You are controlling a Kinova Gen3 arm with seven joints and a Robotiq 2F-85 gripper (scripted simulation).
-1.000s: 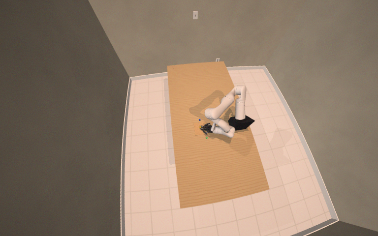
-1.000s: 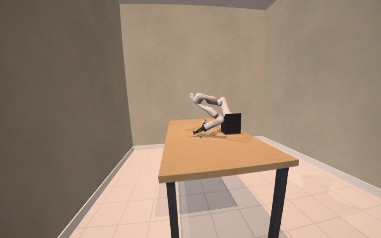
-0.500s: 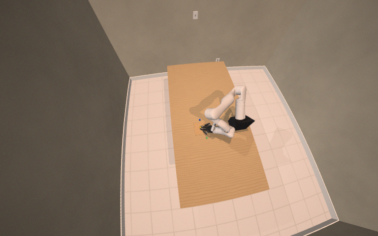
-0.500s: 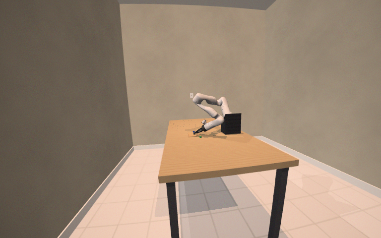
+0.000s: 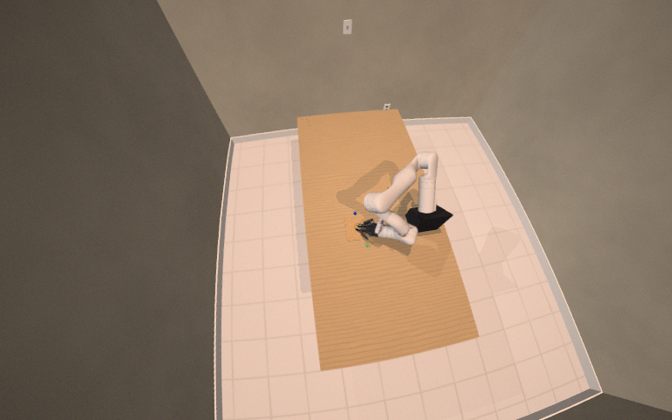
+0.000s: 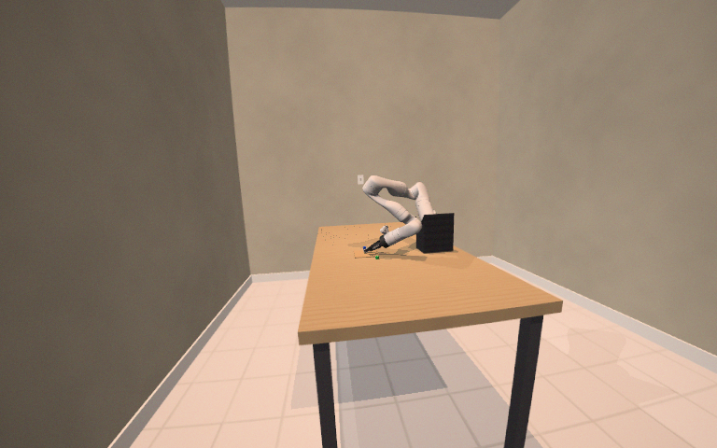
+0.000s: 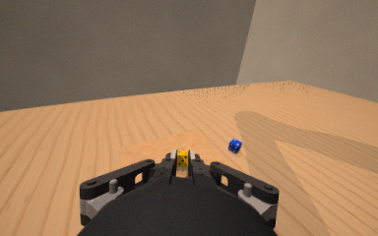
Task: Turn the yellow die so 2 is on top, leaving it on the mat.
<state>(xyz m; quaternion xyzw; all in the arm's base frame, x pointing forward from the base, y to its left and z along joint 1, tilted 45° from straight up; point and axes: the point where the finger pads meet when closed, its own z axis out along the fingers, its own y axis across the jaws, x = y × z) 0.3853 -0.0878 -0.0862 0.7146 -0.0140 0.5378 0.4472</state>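
My hand is 1 cm short of the yellow die, 1 cm to the left of it and 1 cm above it. The rest, counted from my hand: green die 3 cm behind, 11 cm to the left, 2 cm below; blue die 10 cm to the right, 2 cm below; tan mat 1 cm ahead, 2 cm below.
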